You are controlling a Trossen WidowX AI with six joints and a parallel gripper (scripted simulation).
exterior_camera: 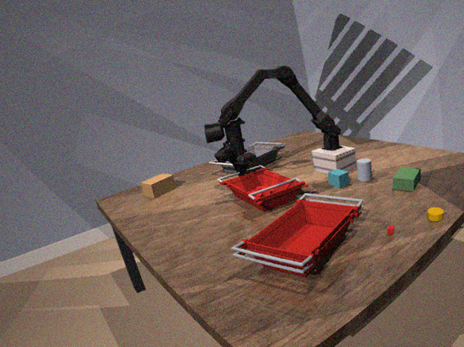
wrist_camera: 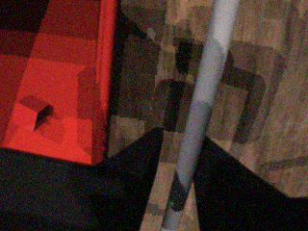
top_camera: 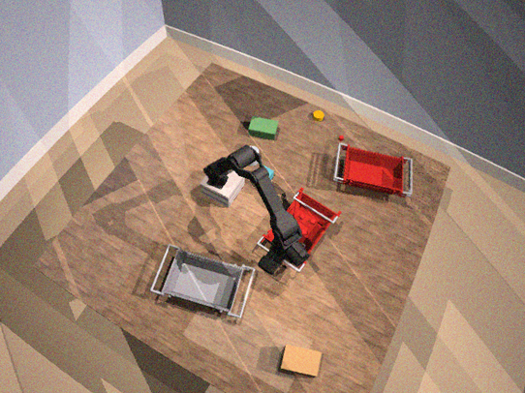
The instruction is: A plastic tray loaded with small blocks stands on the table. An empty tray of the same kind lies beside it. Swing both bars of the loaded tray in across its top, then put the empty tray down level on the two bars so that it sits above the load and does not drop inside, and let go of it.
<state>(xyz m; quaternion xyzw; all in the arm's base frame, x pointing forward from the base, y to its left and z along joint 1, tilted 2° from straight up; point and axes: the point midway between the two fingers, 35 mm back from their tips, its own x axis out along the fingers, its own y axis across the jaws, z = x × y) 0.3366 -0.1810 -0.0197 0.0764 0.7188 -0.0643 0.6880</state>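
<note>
Right now my gripper tip is 200 mm past the grey tray and 200 mm to the left of it. Also, from my gripper tip: teal cube: 190 mm behind, 320 mm to the left, 20 mm below; then tan box: 210 mm ahead, 310 mm to the right, 10 mm below; then grey cylinder: 280 mm behind, 380 mm to the left, 10 mm below.
</note>
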